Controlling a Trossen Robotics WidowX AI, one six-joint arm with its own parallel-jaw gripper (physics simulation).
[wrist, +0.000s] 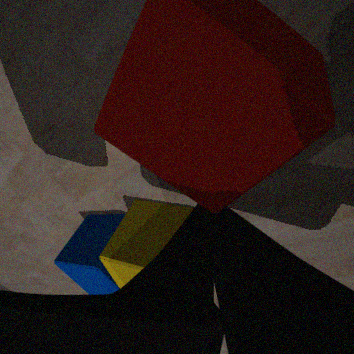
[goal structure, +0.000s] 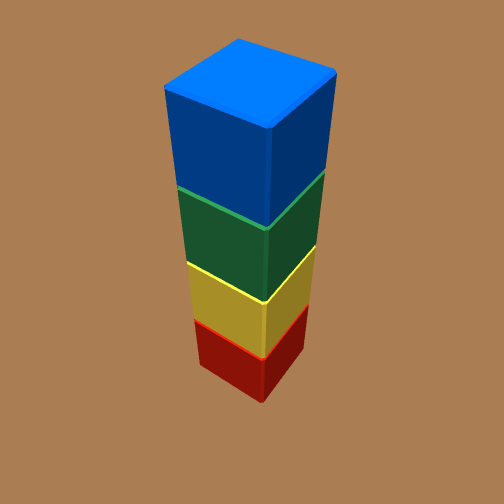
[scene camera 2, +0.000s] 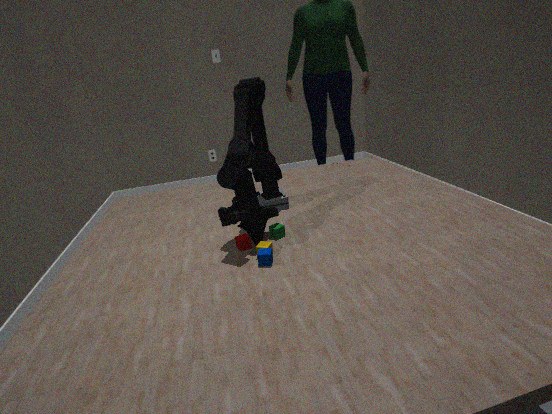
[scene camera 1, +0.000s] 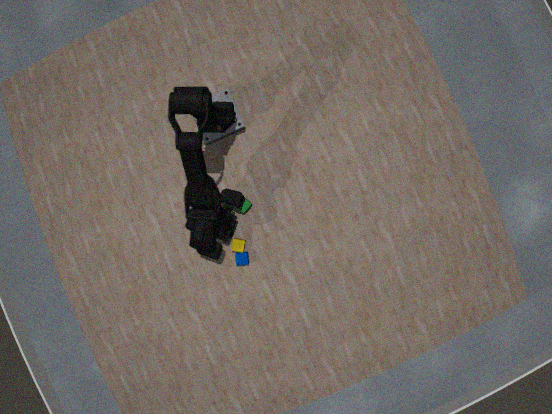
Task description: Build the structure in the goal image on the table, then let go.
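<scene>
A red cube (scene camera 2: 242,241) (wrist: 211,105) lies on the wooden table (scene camera 1: 356,223) (scene camera 2: 356,289), just ahead of my fingertips; the arm hides it in the top view. A yellow cube (scene camera 1: 237,245) (scene camera 2: 264,244) (wrist: 144,232) lies against a blue cube (scene camera 1: 241,259) (scene camera 2: 264,257) (wrist: 84,253), to one side of the fingers. A green cube (scene camera 1: 246,205) (scene camera 2: 277,231) lies apart, nearer the arm's base. My gripper (scene camera 2: 255,236) (wrist: 212,225) is shut with nothing between the fingers, low over the table between the red cube and the yellow cube.
The arm's grey base plate (scene camera 1: 225,116) (scene camera 2: 273,201) stands behind the cubes. A person in a green top (scene camera 2: 326,80) stands at the table's far edge. Grey floor (scene camera 1: 490,66) surrounds the table.
</scene>
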